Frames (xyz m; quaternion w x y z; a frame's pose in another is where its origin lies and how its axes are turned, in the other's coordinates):
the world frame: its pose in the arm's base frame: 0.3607 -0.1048 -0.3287 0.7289 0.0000 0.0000 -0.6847
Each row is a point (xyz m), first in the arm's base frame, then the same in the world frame.
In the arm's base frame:
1: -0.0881 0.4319 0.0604
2: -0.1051 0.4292 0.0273
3: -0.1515 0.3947 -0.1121
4: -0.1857 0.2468 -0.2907
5: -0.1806 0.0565 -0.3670
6: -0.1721 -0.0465 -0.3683
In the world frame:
1: -0.5637 -0.4144 0.3891
2: -0.5621 -0.4315 0.3560
3: -0.5305 -0.4800 0.2166
4: -0.3850 -0.5234 0.0380
5: -0.1948 -0.5302 -0.0383
6: -0.0915 -0.5281 -0.0396

